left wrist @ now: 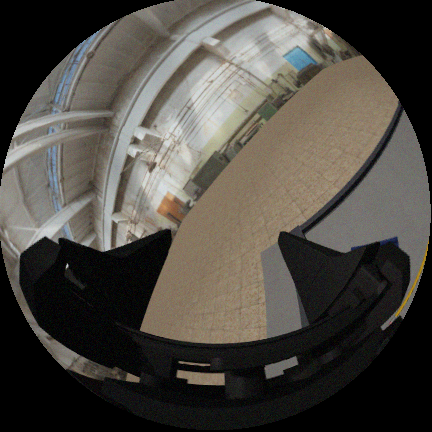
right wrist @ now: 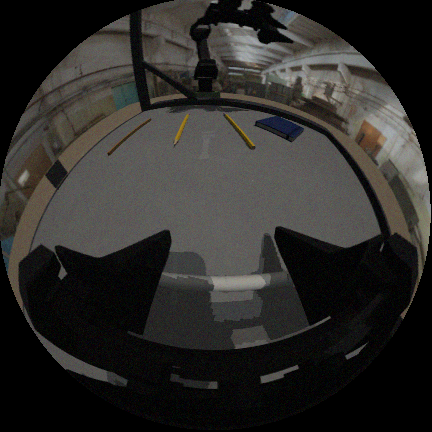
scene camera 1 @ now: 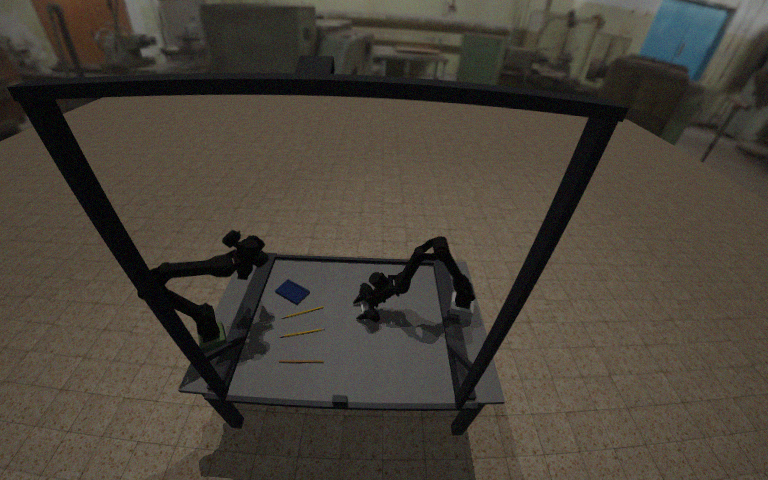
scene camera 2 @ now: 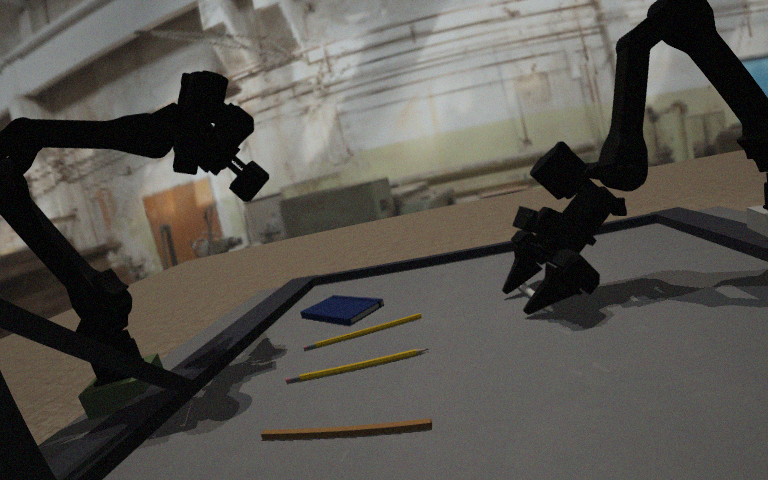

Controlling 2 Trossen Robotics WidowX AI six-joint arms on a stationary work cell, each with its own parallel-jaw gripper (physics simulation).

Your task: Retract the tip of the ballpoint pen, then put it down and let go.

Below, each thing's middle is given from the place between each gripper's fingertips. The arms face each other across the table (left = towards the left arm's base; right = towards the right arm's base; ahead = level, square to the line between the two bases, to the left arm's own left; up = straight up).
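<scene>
From my left hand, I find the blue block (scene camera 2: 346, 310) 140 mm to the right and 40 mm behind, and it is 320 mm below that hand.
As seen from my right hand, the block is 28 cm to the left and 16 cm ahead.
</scene>
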